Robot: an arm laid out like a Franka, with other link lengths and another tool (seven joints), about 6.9 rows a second.
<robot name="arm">
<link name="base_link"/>
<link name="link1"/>
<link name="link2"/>
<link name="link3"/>
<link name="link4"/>
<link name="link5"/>
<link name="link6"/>
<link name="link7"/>
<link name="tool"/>
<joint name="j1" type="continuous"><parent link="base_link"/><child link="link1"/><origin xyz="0 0 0.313" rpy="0 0 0"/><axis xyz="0 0 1"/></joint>
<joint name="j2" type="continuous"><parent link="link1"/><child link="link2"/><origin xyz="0 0 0" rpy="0 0 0"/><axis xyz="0 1 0"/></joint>
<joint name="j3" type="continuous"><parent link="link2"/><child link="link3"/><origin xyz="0 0 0.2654" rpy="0 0 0"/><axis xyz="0 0 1"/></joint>
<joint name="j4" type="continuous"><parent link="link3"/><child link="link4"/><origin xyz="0.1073 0 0" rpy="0 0 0"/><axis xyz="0 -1 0"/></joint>
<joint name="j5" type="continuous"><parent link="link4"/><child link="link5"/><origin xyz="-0.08 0 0.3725" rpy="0 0 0"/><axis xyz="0 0 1"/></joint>
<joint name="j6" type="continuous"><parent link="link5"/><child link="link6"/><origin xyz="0 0 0" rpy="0 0 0"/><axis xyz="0 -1 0"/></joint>
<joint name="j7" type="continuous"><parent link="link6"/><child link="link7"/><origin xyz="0.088 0 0" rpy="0 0 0"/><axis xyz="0 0 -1"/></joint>
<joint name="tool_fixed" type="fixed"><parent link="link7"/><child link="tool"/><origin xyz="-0.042 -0.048 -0.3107" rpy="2.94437 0 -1.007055"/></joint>
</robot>
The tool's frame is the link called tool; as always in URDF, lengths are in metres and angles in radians. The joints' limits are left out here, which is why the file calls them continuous.
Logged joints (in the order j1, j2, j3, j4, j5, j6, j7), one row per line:
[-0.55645 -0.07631 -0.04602 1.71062 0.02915 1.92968 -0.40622]
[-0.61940 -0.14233 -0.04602 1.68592 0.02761 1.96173 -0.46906]
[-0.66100 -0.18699 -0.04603 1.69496 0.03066 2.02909 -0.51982]
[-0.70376 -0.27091 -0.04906 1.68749 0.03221 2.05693 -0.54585]
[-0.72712 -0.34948 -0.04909 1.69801 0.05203 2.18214 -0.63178]
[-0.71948 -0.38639 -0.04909 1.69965 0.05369 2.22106 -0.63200]
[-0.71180 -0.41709 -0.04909 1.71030 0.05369 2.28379 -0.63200]
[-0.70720 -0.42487 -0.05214 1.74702 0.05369 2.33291 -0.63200]
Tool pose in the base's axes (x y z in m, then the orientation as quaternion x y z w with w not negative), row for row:
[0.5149 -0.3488 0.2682 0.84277 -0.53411 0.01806 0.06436]
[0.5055 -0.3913 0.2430 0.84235 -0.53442 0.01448 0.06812]
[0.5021 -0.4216 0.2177 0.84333 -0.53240 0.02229 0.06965]
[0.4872 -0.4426 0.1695 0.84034 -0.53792 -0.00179 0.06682]
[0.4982 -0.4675 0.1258 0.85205 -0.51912 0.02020 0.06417]
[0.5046 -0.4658 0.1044 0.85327 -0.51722 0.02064 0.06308]
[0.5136 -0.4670 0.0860 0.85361 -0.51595 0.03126 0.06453]
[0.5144 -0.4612 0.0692 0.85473 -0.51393 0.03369 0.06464]
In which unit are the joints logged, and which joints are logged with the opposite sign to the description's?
The joints are logged in radians. Opposite sign: j2, j3, j4.
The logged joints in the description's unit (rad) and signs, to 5 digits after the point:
[-0.55645 0.07631 0.04602 -1.71062 0.02915 1.92968 -0.40622]
[-0.61940 0.14233 0.04602 -1.68592 0.02761 1.96173 -0.46906]
[-0.66100 0.18699 0.04603 -1.69496 0.03066 2.02909 -0.51982]
[-0.70376 0.27091 0.04906 -1.68749 0.03221 2.05693 -0.54585]
[-0.72712 0.34948 0.04909 -1.69801 0.05203 2.18214 -0.63178]
[-0.71948 0.38639 0.04909 -1.69965 0.05369 2.22106 -0.63200]
[-0.71180 0.41709 0.04909 -1.71030 0.05369 2.28379 -0.63200]
[-0.70720 0.42487 0.05214 -1.74702 0.05369 2.33291 -0.63200]

